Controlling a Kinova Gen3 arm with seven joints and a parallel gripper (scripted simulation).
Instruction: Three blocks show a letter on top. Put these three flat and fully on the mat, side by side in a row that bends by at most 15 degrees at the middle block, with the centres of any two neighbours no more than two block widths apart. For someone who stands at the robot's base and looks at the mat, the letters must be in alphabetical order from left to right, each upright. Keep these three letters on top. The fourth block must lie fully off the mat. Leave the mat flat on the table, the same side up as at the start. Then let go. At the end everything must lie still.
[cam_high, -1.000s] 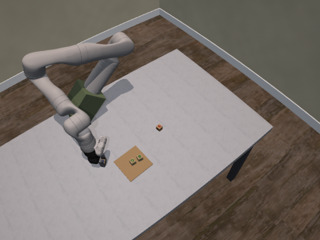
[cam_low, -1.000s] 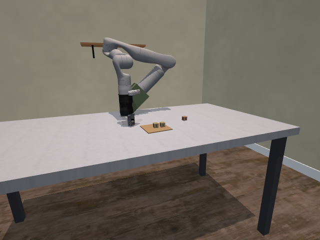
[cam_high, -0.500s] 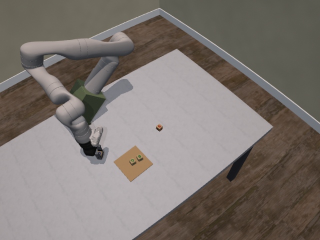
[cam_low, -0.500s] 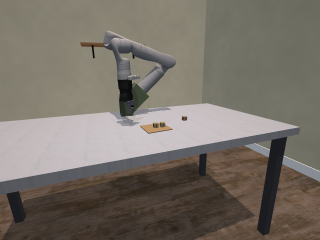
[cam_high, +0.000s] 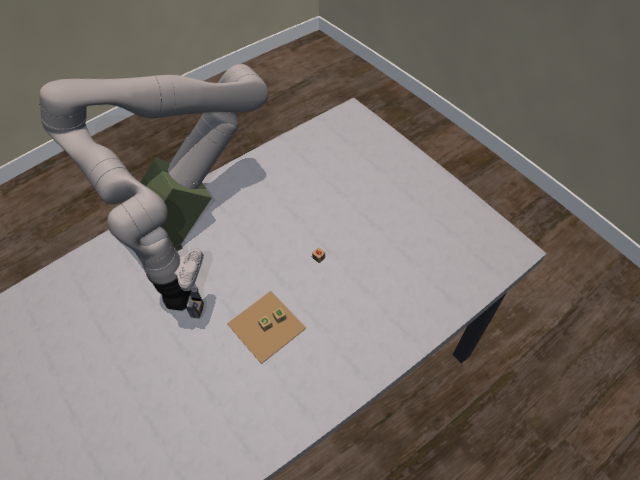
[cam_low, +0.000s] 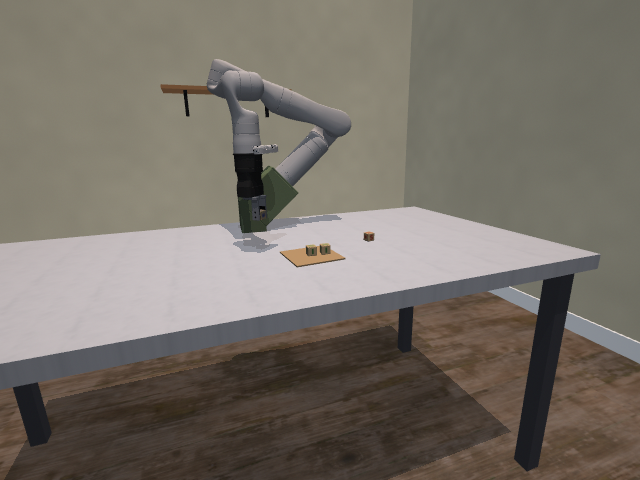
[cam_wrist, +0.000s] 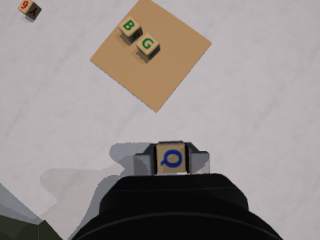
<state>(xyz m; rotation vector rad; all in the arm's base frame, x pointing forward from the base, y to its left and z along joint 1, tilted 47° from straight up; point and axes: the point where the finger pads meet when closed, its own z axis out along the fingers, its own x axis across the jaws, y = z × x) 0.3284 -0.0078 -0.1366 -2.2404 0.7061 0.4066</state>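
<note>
The tan mat is 70 mm ahead of my hand, 130 mm to the left of it and 120 mm below it.
</note>
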